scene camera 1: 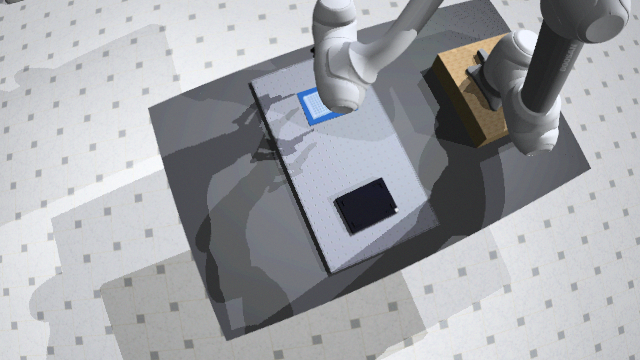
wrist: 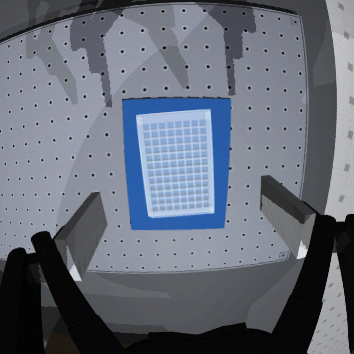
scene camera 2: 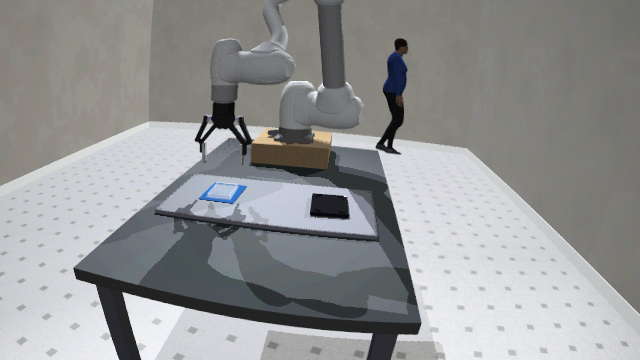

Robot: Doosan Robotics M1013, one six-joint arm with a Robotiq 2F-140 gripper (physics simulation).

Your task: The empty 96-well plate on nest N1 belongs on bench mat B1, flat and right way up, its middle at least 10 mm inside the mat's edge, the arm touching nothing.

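Places are measured from the arm's base along level axes (x ahead, y left, z up), in metres.
Pixels of known places: gripper, fingertip midpoint: (wrist: 182, 201) (scene camera 2: 222, 163); arm's base at its link origin: (scene camera 1: 497, 82) (scene camera 2: 294, 137).
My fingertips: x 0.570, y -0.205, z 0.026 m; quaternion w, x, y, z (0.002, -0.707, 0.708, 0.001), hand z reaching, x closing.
Observation:
Ahead of a thing's pixels: the offset from my fingertips to its top centre. Level surfaces: height alone.
The clear, pale 96-well plate @[0.003 m ahead, 0.001 m left, 0.090 m down] (scene camera 1: 315, 106) (scene camera 2: 223, 191) (wrist: 177, 167) lies flat on the blue bench mat @[0.105 m down] (scene camera 1: 325, 119) (scene camera 2: 240, 193) (wrist: 222, 165). It looks right way up and is turned slightly against the mat's edges, with blue showing on all four sides in the wrist view. My gripper (scene camera 2: 223, 159) (wrist: 182, 201) is open and empty, above the plate and clear of it, with a finger out to each side. The arm hides the gripper and part of the plate in scene camera 1. The black nest @[0.044 m ahead, 0.372 m left, 0.092 m down] (scene camera 1: 366, 206) (scene camera 2: 330, 205) has no plate on it.
Mat and nest are on a grey perforated board @[0.107 m down] (scene camera 1: 345, 155) (scene camera 2: 280, 207) (wrist: 265, 125) on the dark table @[0.120 m down] (scene camera 1: 270, 285) (scene camera 2: 320, 260). The arm's base stands on a wooden block (scene camera 1: 457, 95) (scene camera 2: 290, 155) behind the board. A person (scene camera 2: 396, 75) is beyond the table.

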